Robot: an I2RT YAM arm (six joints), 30 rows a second.
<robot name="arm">
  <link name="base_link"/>
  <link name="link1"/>
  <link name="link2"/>
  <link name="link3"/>
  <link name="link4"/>
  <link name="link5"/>
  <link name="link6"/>
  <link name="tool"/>
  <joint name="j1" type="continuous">
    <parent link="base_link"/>
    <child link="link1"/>
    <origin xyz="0 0 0.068" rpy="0 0 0"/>
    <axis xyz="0 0 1"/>
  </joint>
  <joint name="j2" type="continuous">
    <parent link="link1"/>
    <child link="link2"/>
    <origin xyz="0.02 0.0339 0.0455" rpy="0 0 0"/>
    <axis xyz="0 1 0"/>
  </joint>
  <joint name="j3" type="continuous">
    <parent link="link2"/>
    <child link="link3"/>
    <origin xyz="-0.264 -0.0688 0" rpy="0 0 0"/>
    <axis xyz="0 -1 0"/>
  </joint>
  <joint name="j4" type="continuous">
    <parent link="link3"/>
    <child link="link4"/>
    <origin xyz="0.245 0.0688 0.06" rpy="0 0 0"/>
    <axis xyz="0 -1 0"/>
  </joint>
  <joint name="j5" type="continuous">
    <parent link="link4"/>
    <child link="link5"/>
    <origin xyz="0.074 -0.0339 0.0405" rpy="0 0 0"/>
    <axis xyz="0 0 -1"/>
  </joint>
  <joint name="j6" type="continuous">
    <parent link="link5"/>
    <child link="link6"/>
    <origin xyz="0.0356 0 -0.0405" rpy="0 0 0"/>
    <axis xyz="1 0 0"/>
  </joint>
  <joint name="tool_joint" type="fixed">
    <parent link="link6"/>
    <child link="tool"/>
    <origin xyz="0 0 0" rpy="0 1.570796 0"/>
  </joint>
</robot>
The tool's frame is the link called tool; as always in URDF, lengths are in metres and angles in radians. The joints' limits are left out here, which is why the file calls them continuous.
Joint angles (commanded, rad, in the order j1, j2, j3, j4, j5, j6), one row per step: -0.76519, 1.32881, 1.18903, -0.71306, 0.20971, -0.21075; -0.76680, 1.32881, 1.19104, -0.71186, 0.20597, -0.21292; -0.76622, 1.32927, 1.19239, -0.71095, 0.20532, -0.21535; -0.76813, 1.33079, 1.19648, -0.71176, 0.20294, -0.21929; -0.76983, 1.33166, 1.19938, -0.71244, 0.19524, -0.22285; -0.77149, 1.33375, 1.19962, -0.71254, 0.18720, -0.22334; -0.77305, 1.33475, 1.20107, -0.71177, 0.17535, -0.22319; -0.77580, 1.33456, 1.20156, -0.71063, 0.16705, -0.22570; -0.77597, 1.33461, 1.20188, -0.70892, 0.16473, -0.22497; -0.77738, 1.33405, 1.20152, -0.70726, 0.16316, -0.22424; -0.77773, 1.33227, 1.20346, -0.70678, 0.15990, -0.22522; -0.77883, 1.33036, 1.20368, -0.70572, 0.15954, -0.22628; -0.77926, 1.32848, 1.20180, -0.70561, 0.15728, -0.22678; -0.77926, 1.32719, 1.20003, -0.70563, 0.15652, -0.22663; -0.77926, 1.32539, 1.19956, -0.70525, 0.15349, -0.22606
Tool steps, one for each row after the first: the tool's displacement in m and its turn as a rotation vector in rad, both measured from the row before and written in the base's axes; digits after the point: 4 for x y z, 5 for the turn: -0.0001, -0.0004, 0.0007, -0.00090, -0.00297, 0.00245; 0.0003, 0.0000, 0.0004, -0.00169, -0.00019, 0.00279; 0.0000, -0.0006, 0.0009, -0.00122, -0.00016, 0.00256; 0.0001, -0.0004, 0.0006, 0.00203, -0.00286, 0.00602; 0.0002, -0.0004, -0.0005, 0.00551, -0.00250, 0.00403; 0.0003, -0.0003, 0.0002, 0.00556, -0.00715, 0.00619; -0.0003, -0.0004, 0.0003, 0.00229, -0.00419, 0.00461; 0.0001, -0.0001, 0.0002, 0.00011, -0.00305, 0.00084; -0.0002, -0.0002, 0.0001, -0.00021, -0.00257, -0.00090; -0.0001, 0.0002, 0.0011, -0.00157, -0.00413, 0.00255; -0.0004, 0.0000, 0.0006, -0.00243, -0.00185, -0.00008; -0.0004, 0.0003, -0.0001, 0.00093, -0.00096, 0.00146; -0.0002, 0.0003, -0.0002, 0.00081, -0.00013, 0.00040; -0.0002, 0.0003, 0.0003, 0.00060, -0.00312, 0.00162
